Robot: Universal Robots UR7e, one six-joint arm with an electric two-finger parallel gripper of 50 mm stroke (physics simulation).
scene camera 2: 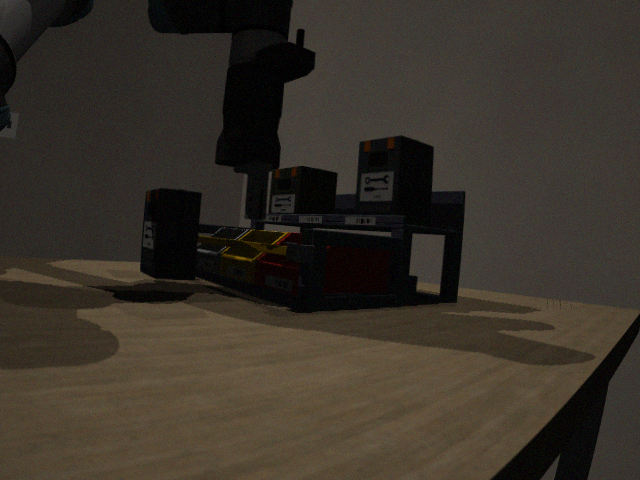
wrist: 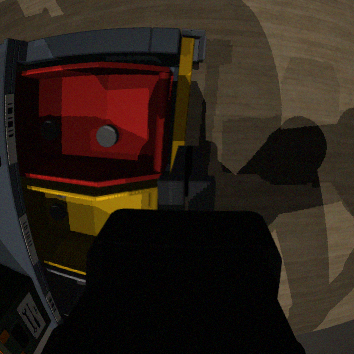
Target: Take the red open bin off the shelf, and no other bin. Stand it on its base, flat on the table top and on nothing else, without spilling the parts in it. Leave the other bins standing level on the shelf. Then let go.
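Places are measured from the arm's base along level axes (x left, y ahead, z down), in millimetres.
Pixels of known places: gripper, fingertip midpoint: (scene camera 2: 254, 219) (wrist: 189, 160).
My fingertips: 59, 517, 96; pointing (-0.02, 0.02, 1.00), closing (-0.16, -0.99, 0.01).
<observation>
For each thing: its middle in the pictures, then the offset to it from my fingertips, as dx, dy, dz. "spot": a spot on its surface instead. Level surfaces: height alone.
- red bin at the middle of its body: (wrist: 79, 119) (scene camera 2: 333, 265) -10, +112, +49
- shelf at a spot on its surface: (wrist: 102, 46) spot: -75, +77, +7
- grey round part at the middle of its body: (wrist: 107, 135) +9, +91, +78
- yellow bar at the middle of its body: (wrist: 169, 242) (scene camera 2: 226, 242) +96, +5, +32
- yellow bin at the middle of its body: (wrist: 82, 218) (scene camera 2: 287, 257) +102, +108, +49
- grey bin at the middle of its body: (wrist: 92, 284) (scene camera 2: 251, 252) +214, +102, +49
- tall dark case at the middle of its body: (scene camera 2: 169, 233) +200, -51, +27
- table at its surface level: dz +92
The red bin (scene camera 2: 278, 271) (wrist: 125, 107) is on the shelf (scene camera 2: 383, 220) (wrist: 102, 46), at its near end in the scene view. It holds a grey round part (wrist: 106, 136) and a darker one. A yellow bar (wrist: 184, 95) runs across the front of the bin in the wrist view. My gripper (scene camera 2: 255, 215) (wrist: 189, 160) points down with its fingers together, shut, with nothing visible between them. In the wrist view its tips overlap the bar's lower end, beside the front of the yellow bin (scene camera 2: 240, 263) (wrist: 110, 210) and below the red bin's front corner. Contact cannot be told.
A grey bin (scene camera 2: 209, 255) stands beyond the yellow one. Two dark labelled cases (scene camera 2: 310, 191) (scene camera 2: 395, 175) stand on the shelf's top board. Another tall dark case (scene camera 2: 173, 235) stands on the table (scene camera 2: 268, 403) (wrist: 250, 100) at the shelf's far end. The scene is dim.
</observation>
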